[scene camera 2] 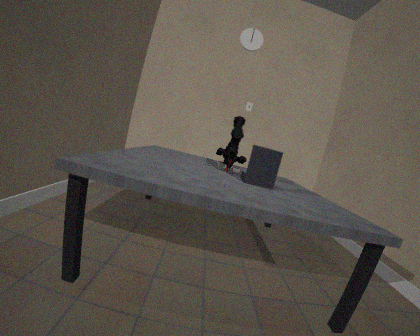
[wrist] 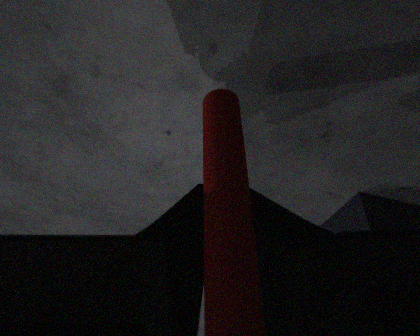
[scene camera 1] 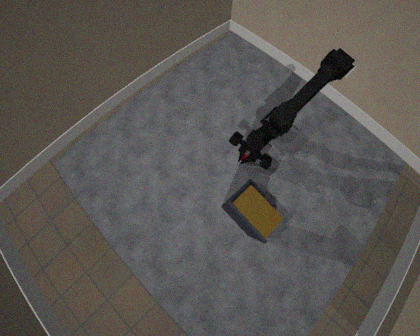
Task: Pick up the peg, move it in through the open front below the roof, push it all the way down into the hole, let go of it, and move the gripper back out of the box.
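Frame: origin at the arm's base, x right, y ahead, z up, level; millimetres.
Seen in the pictures: gripper, between the fingertips: [scene camera 2: 228,168] [wrist: 220,194] [scene camera 1: 239,162].
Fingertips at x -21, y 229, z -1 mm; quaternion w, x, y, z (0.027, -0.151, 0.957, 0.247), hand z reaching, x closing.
Observation:
Pixels of each thing's top centre, then the offset from my fingertips to it. "pt": a spot on its surface instead. Level surfaces: height alone.
- red peg, centre of its top: [scene camera 1: 246,153] [scene camera 2: 230,158] dx +4, dy -23, dz +57 mm
- box, centre of its top: [scene camera 1: 265,203] [scene camera 2: 265,148] dx -170, dy +86, dz +170 mm
- yellow roof, a spot on its surface: [scene camera 1: 257,212] pt dx -175, dy +124, dz +170 mm
- grey table, height of its surface: dz -32 mm
The red peg [scene camera 1: 245,156] [scene camera 2: 229,165] [wrist: 224,145] is held between the fingers, its rounded free end showing in the wrist view. My gripper [scene camera 1: 242,159] [scene camera 2: 228,168] [wrist: 220,194] is shut on the peg. Gripper and peg are outside the box, on the side nearer the arm's base. The box [scene camera 1: 239,220] [scene camera 2: 264,167] has dark grey walls and a yellow roof [scene camera 1: 257,212] seen from above. A grey corner shape, likely part of the box [wrist: 352,215], shows at the right of the wrist view. The hole is hidden in all views.
The box stands on a grey table [scene camera 1: 150,165] [scene camera 2: 165,175] with dark legs. The arm [scene camera 1: 305,97] [scene camera 2: 237,135] reaches in from the upper right in the first scene view. Shadows lie on the table around the gripper and box. Walls and a tiled floor surround the table.

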